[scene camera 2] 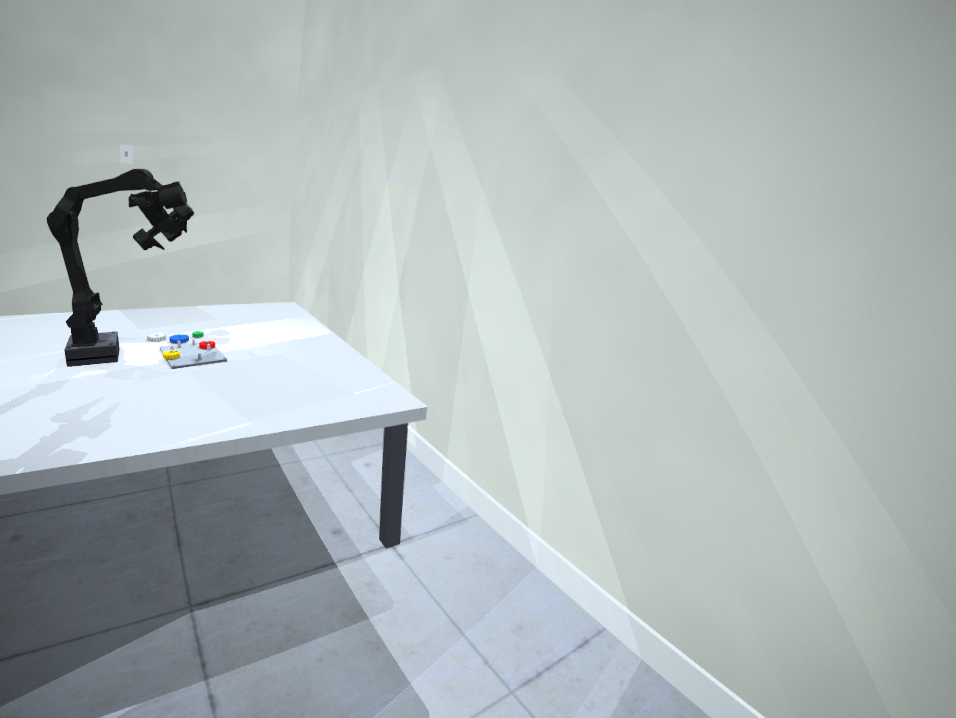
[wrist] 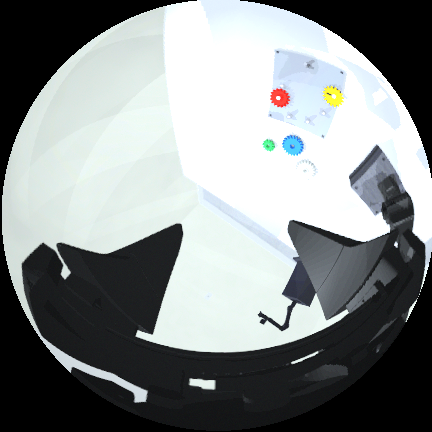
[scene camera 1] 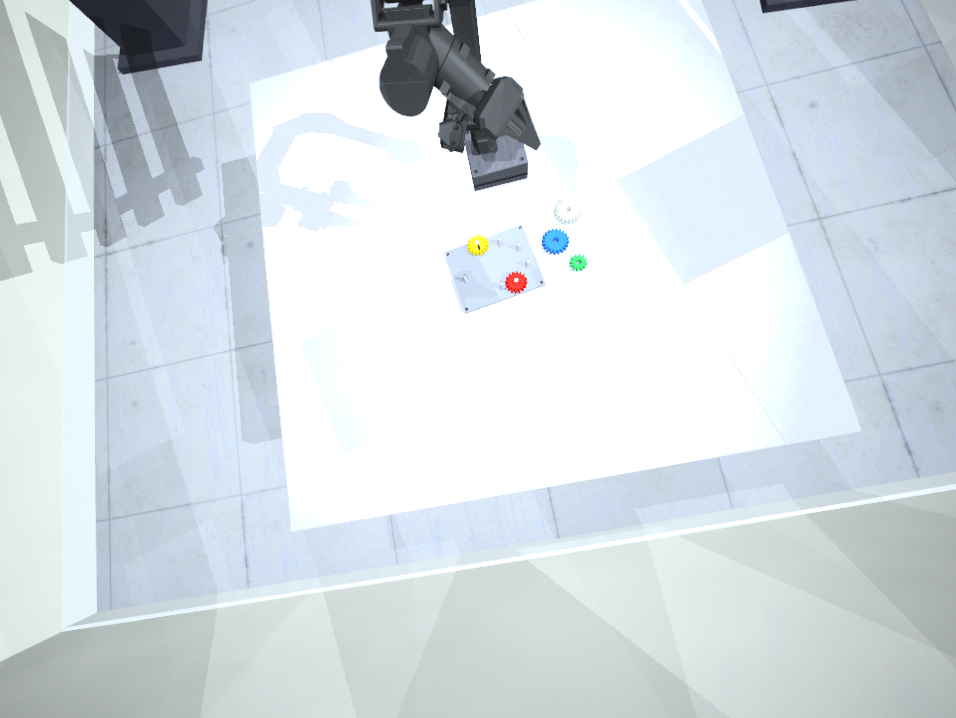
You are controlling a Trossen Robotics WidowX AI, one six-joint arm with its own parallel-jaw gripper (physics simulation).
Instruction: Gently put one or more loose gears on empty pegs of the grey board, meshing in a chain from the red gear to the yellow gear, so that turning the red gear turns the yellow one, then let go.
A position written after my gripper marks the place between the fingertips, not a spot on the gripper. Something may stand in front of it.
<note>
My gripper (scene camera 1: 529, 141) is open and holds nothing. Also in view: a grey board (scene camera 1: 485, 273).
My gripper also shows in scene camera 2 (scene camera 2: 174, 240) and in the wrist view (wrist: 236, 227). The grey board shows as well in scene camera 2 (scene camera 2: 188, 357) and in the wrist view (wrist: 304, 85).
</note>
